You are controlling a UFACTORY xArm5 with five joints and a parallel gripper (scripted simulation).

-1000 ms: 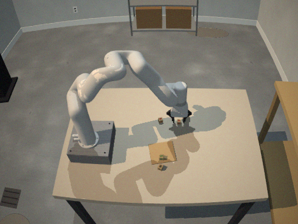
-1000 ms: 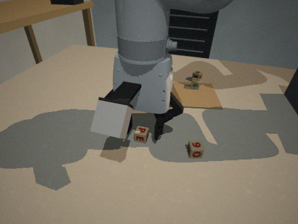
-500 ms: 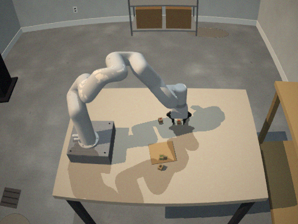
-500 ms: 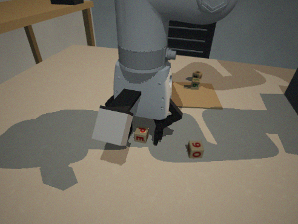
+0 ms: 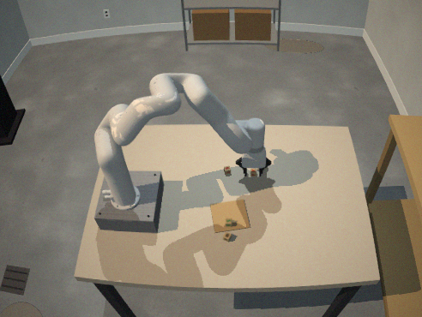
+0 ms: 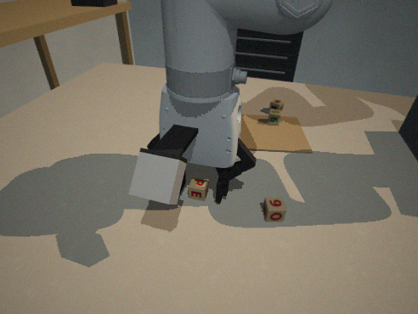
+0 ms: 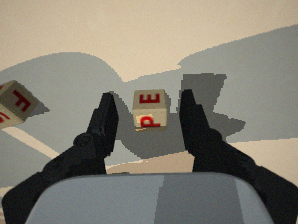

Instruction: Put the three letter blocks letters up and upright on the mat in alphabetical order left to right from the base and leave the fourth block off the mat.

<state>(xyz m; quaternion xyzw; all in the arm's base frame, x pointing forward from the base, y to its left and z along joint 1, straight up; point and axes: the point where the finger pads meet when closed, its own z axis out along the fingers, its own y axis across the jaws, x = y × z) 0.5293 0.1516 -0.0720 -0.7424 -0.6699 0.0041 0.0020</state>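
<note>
Right now the tan mat is 21 cm to the right of my hand, 12 cm behind it and 2 cm below it. The rest, counted from my hand: green-marked block 25 cm to the right, 12 cm behind; then red-marked block 11 cm behind, 2 cm to the left, 1 cm below.
</note>
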